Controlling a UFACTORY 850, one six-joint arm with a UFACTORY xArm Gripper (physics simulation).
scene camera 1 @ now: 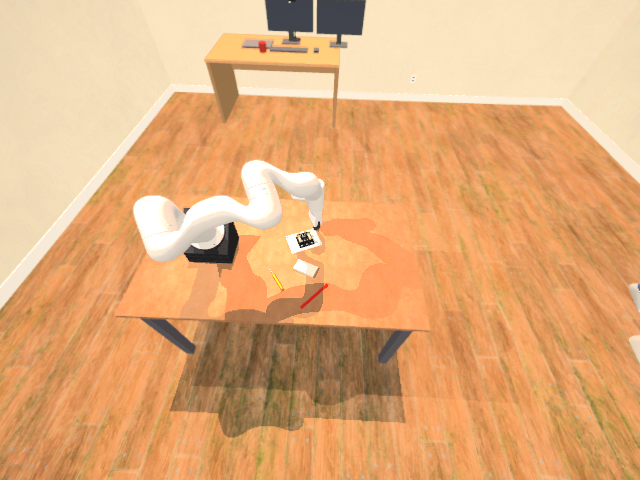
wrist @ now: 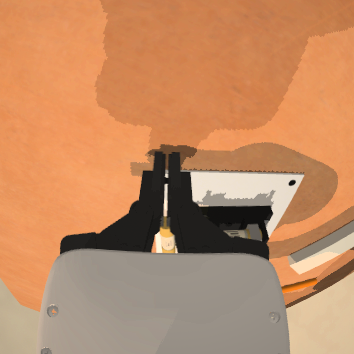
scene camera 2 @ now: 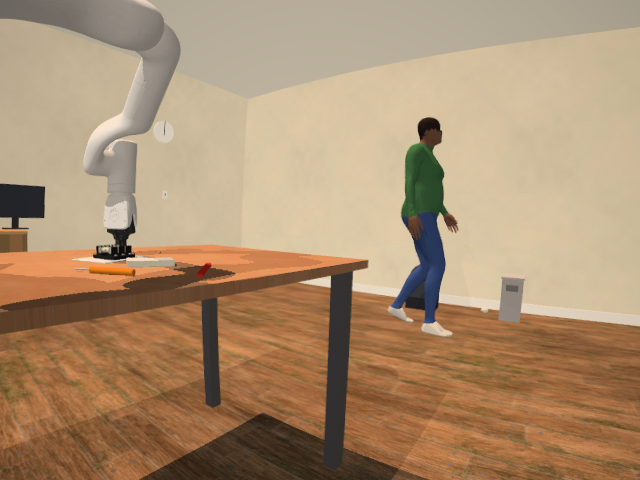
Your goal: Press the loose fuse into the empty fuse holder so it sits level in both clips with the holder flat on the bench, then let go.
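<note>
A white plate (scene camera 1: 292, 244) (wrist: 246, 182) on the bench carries the black fuse holder (scene camera 1: 306, 238) (scene camera 2: 110, 251) (wrist: 239, 212). One fuse (wrist: 242, 233) sits in the holder. The loose fuse (wrist: 167, 240), with brass caps, lies on the plate left of the holder and shows through the gap between my fingers. My gripper (scene camera 1: 316, 226) (scene camera 2: 119, 247) (wrist: 166, 167) is shut on nothing. It points straight down, with its tips low at the plate's far left corner, past the loose fuse. Whether the tips touch the plate I cannot tell.
A white block (scene camera 1: 305, 268) (scene camera 2: 150, 262) (wrist: 316, 256), a yellow-handled tool (scene camera 1: 276, 280) (scene camera 2: 110, 270) and a red tool (scene camera 1: 314, 295) (scene camera 2: 203, 269) lie in front of the plate. The arm's black base (scene camera 1: 227, 248) stands at the left. A person (scene camera 2: 424, 207) walks beyond the table.
</note>
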